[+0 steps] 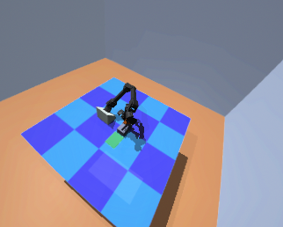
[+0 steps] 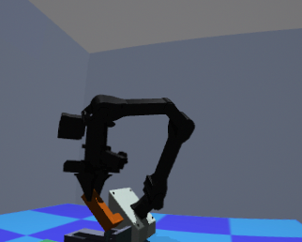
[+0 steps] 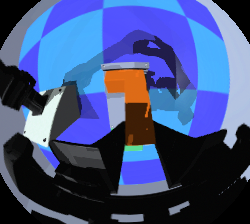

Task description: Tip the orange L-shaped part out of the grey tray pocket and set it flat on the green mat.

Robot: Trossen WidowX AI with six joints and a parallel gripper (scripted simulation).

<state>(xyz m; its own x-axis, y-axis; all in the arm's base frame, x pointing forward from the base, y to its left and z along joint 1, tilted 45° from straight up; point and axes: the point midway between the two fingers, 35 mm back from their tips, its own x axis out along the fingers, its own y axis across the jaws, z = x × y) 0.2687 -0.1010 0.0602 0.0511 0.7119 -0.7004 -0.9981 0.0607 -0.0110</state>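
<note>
Right now my gripper tip is 20 mm past the green mat, 140 mm to the left of it and 170 mm above it. The rest, counted from my gripper tip: orange L-shaped part (10 mm behind, 30 mm to the left, 30 mm below).
</note>
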